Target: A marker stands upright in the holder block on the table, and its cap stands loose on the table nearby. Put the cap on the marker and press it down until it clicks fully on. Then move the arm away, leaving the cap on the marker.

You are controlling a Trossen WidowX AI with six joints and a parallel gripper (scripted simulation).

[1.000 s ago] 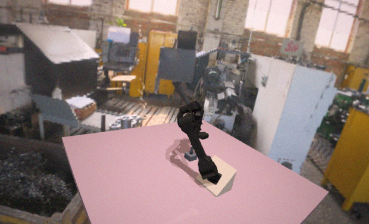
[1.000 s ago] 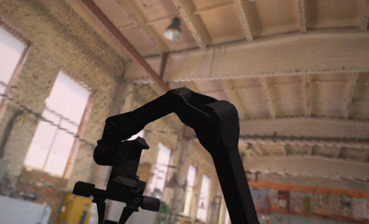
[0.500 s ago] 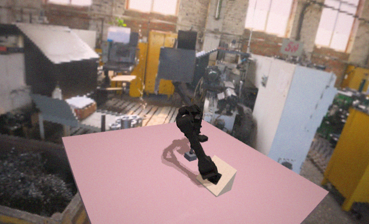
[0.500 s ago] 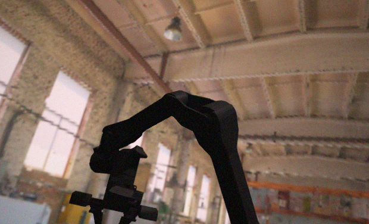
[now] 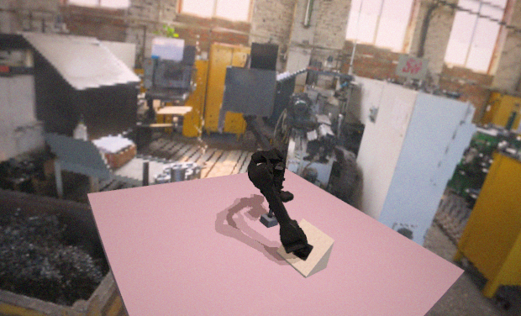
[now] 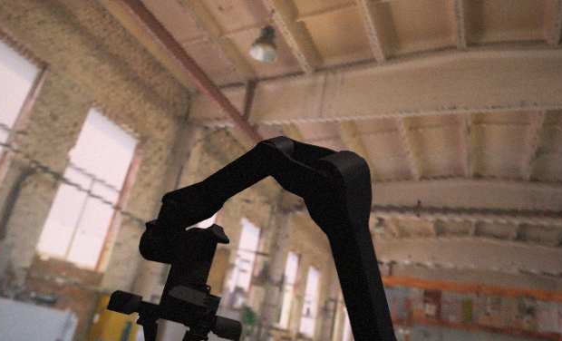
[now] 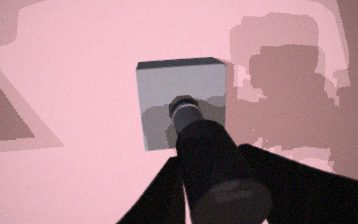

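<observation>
My gripper tip is now 1 cm below the cap. Also, from my gripper tip: holder block (8 cm below).
</observation>
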